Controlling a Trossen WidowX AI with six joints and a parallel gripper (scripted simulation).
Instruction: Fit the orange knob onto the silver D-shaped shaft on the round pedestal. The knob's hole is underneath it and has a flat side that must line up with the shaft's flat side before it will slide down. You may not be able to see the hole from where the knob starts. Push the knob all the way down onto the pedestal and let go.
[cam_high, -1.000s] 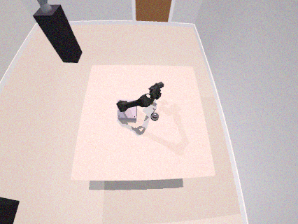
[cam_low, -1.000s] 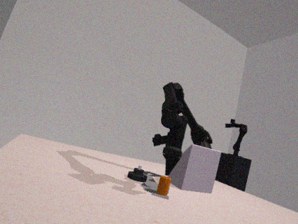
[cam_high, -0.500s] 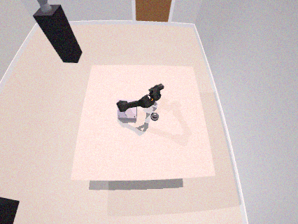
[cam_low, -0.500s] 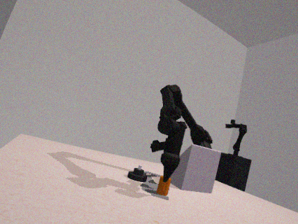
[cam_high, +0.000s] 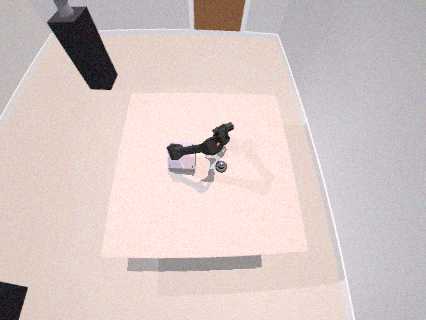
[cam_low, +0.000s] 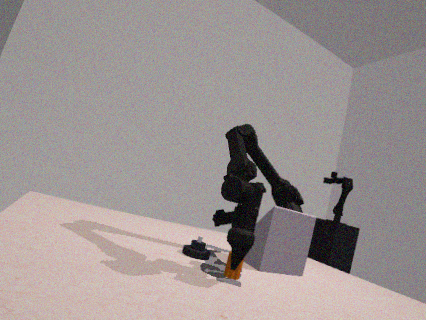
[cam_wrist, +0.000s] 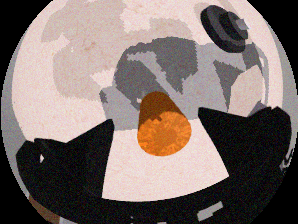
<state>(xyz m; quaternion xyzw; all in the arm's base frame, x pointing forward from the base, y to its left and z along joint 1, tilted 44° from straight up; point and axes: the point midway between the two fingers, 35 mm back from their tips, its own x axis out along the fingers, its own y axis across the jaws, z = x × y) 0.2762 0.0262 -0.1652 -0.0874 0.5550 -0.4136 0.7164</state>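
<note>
My gripper tip is now 20 mm below the orange knob. The rest, counted from my gripper tip: round pedestal (160 mm to the right, 40 mm ahead).
</note>
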